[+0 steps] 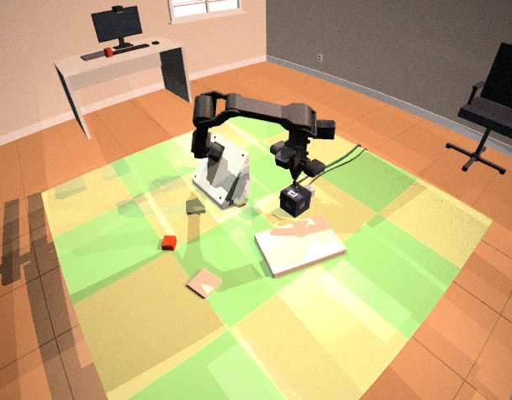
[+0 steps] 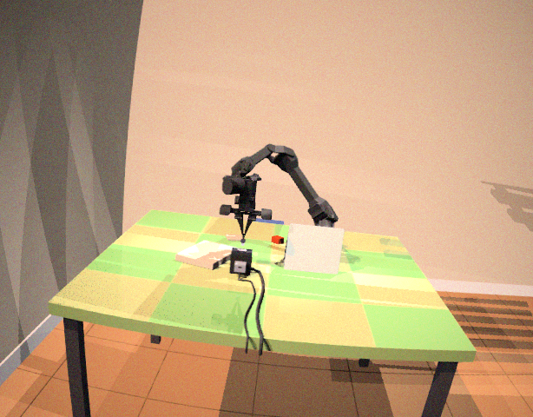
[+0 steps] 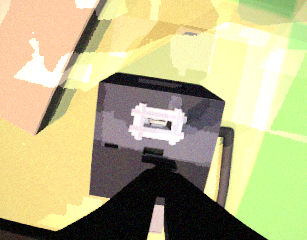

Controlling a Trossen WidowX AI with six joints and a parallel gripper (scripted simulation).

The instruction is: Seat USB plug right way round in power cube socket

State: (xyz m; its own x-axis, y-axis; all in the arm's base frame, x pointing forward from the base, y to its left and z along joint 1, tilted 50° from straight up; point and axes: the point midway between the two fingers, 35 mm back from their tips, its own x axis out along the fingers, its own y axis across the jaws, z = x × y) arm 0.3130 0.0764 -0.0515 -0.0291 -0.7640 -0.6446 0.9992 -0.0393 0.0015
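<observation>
Now: gripper tip 20 mm above the USB plug. The rest, counted from my gripper tip: small white tile: 410 mm to the right, 130 mm below, 40 mm ahead; white book: 130 mm ahead, 120 mm below, 110 mm to the right; red block: 410 mm to the right, 150 mm behind, 120 mm below.
</observation>
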